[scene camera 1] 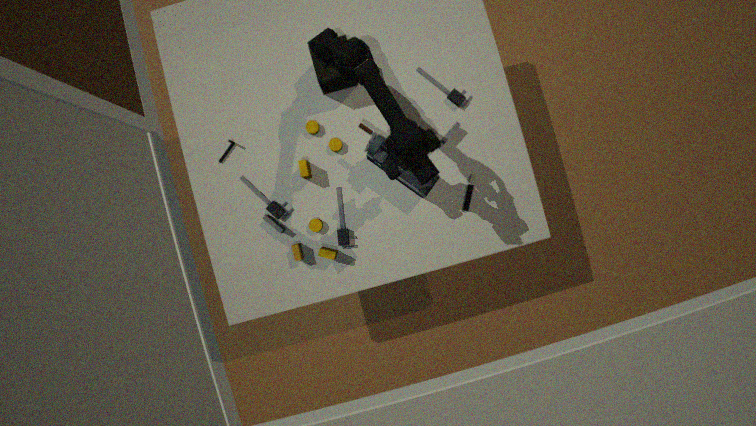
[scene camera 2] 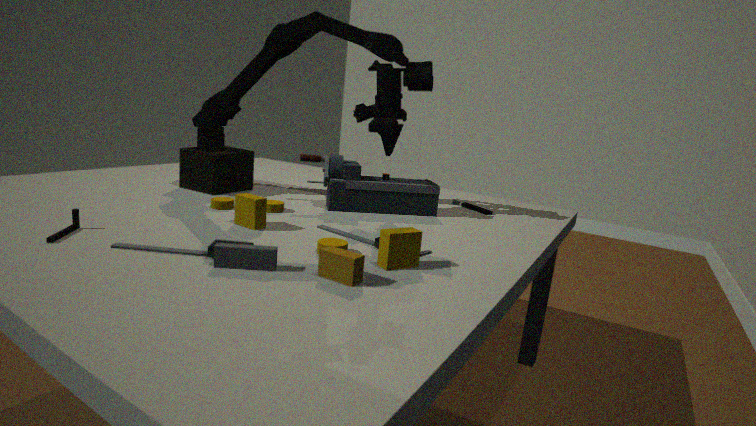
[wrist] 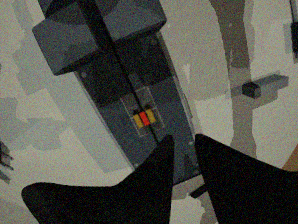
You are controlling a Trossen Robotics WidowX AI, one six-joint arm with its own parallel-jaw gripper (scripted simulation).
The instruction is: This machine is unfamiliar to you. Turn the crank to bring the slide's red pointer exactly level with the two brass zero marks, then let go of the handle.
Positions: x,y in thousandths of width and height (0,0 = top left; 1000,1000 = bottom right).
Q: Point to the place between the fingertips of my gripper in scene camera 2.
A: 514,363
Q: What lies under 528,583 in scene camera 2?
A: A yellow block.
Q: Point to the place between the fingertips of my gripper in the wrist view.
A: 616,627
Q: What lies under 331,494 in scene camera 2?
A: A yellow block.
